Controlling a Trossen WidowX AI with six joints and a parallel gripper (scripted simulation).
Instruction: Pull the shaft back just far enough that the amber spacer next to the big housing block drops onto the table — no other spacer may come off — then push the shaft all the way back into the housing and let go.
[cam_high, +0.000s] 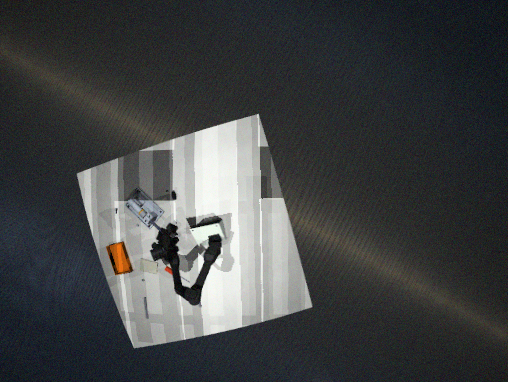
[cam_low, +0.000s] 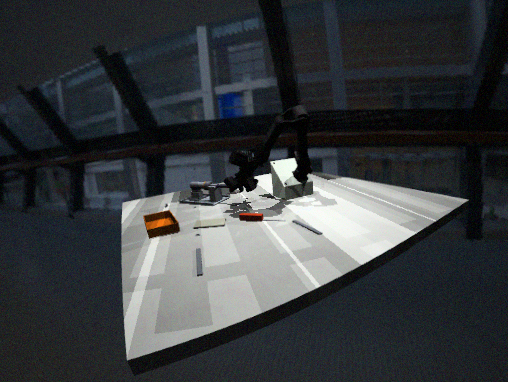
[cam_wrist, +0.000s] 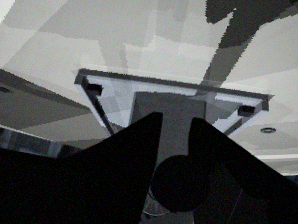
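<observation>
Now: gripper tip 50 mm to the left of the thin shaft, 30 mm below it and 30 mm short of it. From my gripper tip the other things lie so: cream card: 220 mm to the left, 180 mm ahead, 50 mm below; then dark object: 170 mm to the right, 120 mm behind, 30 mm below; then spacer: 130 mm to the right, 90 mm ahead, 20 mm above.
</observation>
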